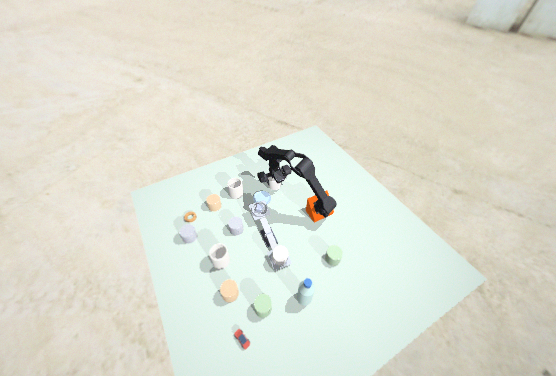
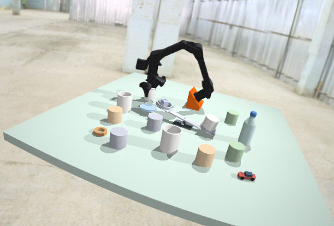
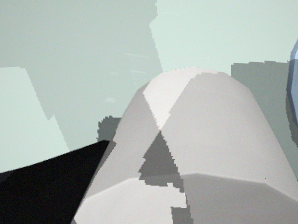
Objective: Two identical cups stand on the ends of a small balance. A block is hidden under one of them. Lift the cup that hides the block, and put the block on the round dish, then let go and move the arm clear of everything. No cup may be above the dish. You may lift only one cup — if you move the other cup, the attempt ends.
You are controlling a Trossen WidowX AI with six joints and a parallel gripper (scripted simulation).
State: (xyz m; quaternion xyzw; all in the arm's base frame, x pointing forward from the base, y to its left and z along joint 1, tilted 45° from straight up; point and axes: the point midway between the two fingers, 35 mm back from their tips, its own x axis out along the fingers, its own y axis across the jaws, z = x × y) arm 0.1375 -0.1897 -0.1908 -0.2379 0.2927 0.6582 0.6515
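Right now my gripper tip is 10 cm short of the light-blue round dish, 5 cm to the right of it and 3 cm above it. Also, from my gripper tip: small balance (17 cm ahead, 28 cm to the left, 1 cm below); then bottle (15 cm ahead, 61 cm to the left, 8 cm above); then toy car (44 cm ahead, 64 cm to the left, 2 cm below).
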